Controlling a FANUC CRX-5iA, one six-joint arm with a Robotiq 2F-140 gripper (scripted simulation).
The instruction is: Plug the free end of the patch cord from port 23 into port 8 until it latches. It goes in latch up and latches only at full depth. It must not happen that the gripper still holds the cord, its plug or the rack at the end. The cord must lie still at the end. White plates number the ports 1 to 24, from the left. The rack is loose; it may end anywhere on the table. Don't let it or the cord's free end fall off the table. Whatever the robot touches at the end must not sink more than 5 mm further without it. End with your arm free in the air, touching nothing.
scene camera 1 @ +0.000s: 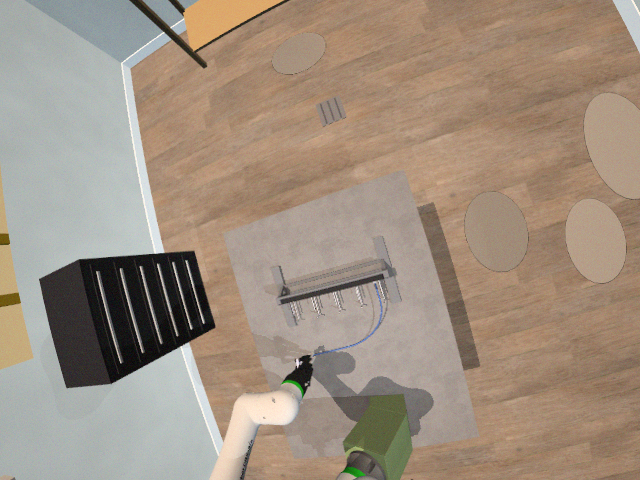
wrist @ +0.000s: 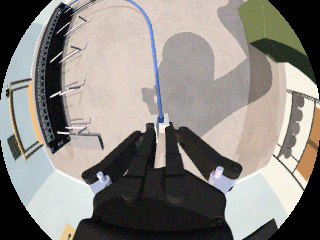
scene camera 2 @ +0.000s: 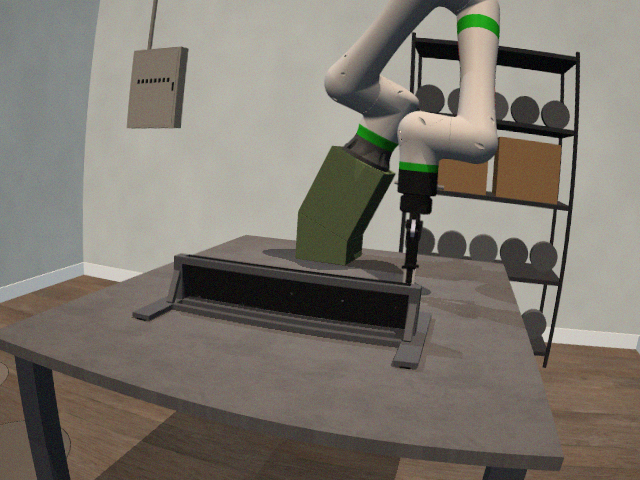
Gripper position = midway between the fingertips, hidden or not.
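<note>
The gripper point(scene camera 2: 407, 295) is visible, and it appears in the wrist view point(wrist: 161, 120) as well.
</note>
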